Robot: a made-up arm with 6 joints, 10 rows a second.
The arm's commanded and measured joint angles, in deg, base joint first. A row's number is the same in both.
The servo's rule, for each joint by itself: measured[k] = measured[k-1] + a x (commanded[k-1-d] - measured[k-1]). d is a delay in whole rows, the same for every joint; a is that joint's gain. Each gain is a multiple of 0.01, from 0.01 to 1. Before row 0 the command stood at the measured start. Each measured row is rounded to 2 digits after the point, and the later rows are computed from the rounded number. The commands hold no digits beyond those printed.
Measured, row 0:
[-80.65, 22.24, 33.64, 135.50, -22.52, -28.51]
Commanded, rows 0 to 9:
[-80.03, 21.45, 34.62, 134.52, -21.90, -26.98]
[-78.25, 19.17, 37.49, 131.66, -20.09, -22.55]
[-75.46, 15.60, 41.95, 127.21, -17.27, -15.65]
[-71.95, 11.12, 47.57, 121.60, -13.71, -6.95]
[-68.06, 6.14, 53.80, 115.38, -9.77, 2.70]
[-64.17, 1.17, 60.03, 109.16, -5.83, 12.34]
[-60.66, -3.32, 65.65, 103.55, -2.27, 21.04]
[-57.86, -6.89, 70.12, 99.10, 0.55, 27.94]
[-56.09, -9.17, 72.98, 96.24, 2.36, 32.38]
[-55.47, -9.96, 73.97, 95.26, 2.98, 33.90]
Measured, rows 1 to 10:
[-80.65, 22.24, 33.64, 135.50, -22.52, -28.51]
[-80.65, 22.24, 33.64, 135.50, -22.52, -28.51]
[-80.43, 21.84, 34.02, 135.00, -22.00, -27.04]
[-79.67, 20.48, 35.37, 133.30, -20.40, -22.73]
[-78.20, 17.99, 37.94, 130.19, -17.77, -15.93]
[-76.01, 14.49, 41.70, 125.81, -14.36, -7.31]
[-73.23, 10.23, 46.42, 120.49, -10.50, 2.30]
[-70.06, 5.61, 51.73, 114.71, -6.58, 11.94]
[-66.77, 1.06, 57.16, 109.02, -2.96, 20.68]
[-63.65, -2.99, 62.21, 103.96, -0.01, 27.65]
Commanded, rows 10 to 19:
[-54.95, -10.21, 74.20, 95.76, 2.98, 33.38]
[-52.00, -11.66, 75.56, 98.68, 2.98, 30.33]
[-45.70, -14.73, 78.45, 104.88, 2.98, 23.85]
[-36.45, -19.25, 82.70, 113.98, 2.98, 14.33]
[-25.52, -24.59, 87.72, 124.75, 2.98, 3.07]
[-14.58, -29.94, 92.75, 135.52, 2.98, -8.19]
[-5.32, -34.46, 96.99, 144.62, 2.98, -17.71]
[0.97, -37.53, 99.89, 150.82, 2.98, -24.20]
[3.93, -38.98, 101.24, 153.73, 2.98, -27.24]
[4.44, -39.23, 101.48, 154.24, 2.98, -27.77]
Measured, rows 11 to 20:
[-61.00, -6.14, 66.41, 100.02, 1.98, 32.19]
[-59.06, -8.09, 69.36, 97.59, 2.82, 33.83]
[-57.62, -9.17, 71.25, 96.66, 2.95, 33.40]
[-55.65, -10.44, 72.93, 97.69, 2.98, 30.45]
[-52.17, -12.63, 75.08, 101.36, 2.98, 24.11]
[-46.67, -16.01, 78.05, 107.80, 2.98, 14.72]
[-39.27, -20.39, 81.82, 116.44, 2.98, 3.54]
[-30.63, -25.26, 86.08, 126.17, 2.98, -7.72]
[-21.77, -29.95, 90.33, 135.58, 2.98, -17.31]
[-13.81, -33.82, 94.06, 143.35, 2.98, -23.92]

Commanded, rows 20 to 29:
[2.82, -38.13, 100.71, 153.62, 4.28, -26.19]
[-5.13, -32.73, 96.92, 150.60, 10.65, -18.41]
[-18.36, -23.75, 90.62, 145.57, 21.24, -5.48]
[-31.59, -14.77, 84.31, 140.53, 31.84, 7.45]
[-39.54, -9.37, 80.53, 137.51, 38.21, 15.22]
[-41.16, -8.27, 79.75, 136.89, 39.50, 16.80]
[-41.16, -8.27, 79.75, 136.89, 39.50, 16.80]
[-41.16, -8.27, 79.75, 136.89, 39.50, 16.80]
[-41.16, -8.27, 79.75, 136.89, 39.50, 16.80]
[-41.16, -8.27, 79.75, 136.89, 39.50, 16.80]
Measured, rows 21 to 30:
[-7.60, -36.45, 96.86, 148.64, 2.98, -27.11]
[-3.39, -37.87, 98.66, 151.50, 2.98, -27.74]
[-1.22, -38.00, 99.46, 152.58, 4.07, -26.25]
[-2.59, -35.31, 98.47, 151.57, 9.60, -18.72]
[-8.11, -29.41, 95.41, 148.51, 19.38, -6.01]
[-16.33, -21.94, 91.08, 144.44, 29.85, 6.91]
[-24.45, -15.53, 86.97, 140.91, 36.87, 14.89]
[-30.30, -11.83, 84.15, 138.86, 39.08, 16.72]
[-34.10, -10.01, 82.43, 137.86, 39.43, 16.80]
[-36.57, -9.12, 81.38, 137.37, 39.49, 16.80]

